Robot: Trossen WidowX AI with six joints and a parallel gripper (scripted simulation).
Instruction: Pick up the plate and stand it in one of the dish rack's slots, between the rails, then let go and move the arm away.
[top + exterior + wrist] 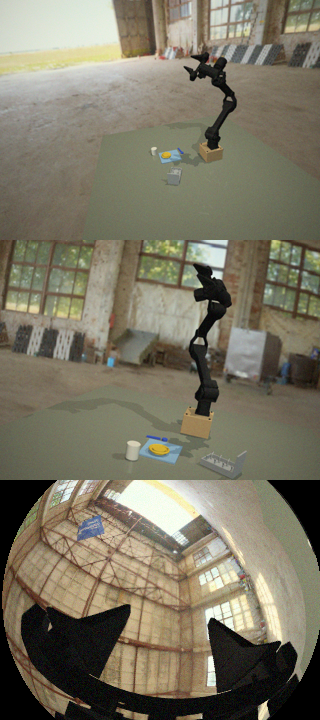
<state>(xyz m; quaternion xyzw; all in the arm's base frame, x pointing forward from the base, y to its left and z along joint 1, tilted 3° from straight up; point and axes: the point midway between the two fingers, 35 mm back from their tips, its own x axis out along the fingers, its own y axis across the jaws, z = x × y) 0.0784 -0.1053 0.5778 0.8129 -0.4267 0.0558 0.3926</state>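
Now: the yellow plate 19 cm ahead of my gripper tip, 1 cm to the left of it and 66 cm below it. Round my gripper tip: light blue mat: 17 cm ahead, 2 cm to the left, 67 cm below; then white cylinder: 27 cm ahead, 6 cm to the right, 65 cm below; then grey dish rack: 20 cm ahead, 23 cm to the left, 65 cm below.
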